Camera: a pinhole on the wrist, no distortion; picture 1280 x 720 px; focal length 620.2 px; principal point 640.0 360.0 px. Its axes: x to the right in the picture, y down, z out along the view. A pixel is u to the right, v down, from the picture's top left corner.
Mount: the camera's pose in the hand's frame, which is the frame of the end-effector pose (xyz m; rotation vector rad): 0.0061 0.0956 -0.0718 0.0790 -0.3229 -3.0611
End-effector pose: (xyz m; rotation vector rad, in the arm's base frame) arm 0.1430 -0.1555 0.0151 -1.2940 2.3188 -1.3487
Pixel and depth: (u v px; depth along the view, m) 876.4 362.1 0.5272
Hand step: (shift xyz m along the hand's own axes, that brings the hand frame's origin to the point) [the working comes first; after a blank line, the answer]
In the camera's frame: 0.2010 0.0018 0.5272

-0.2244 0.1893 0.4346
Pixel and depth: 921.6 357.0 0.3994
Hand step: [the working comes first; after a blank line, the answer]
In the camera's frame: 0.1813 -0.0019 0.3994

-0.1977 0.1678 0.3098
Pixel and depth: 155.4 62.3 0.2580
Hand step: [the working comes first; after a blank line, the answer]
In the camera's frame: -0.2016 -0.1238 0.2580

0.1852 0.2834 0.1631
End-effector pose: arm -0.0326 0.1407 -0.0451 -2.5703 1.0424 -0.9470
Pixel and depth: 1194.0 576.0 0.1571
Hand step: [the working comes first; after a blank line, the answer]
In the camera's frame: 0.1403 0.0547 0.1571

-0.1397 0.0652 0.0869
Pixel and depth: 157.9 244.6 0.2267
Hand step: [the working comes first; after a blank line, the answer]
In the camera's frame: -0.1762 -0.0422 0.2267

0.1663 0.1955 0.1486
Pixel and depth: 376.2 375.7 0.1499
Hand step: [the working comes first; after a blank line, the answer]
In the camera's frame: -0.0638 0.0038 0.1499

0.0612 0.1272 0.0782
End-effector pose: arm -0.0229 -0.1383 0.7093 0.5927 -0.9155 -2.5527
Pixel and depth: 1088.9 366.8 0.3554
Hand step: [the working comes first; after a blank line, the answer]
In the camera's frame: 0.2572 0.0039 0.3554

-0.2705 0.1479 0.2647
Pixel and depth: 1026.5 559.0 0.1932
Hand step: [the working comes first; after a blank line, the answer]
In the camera's frame: 0.1204 0.0620 0.1932

-0.1215 0.0669 0.1246
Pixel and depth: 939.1 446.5 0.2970
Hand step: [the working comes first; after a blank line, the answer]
In the camera's frame: 0.1432 0.0414 0.2970

-0.1514 0.1069 0.2206
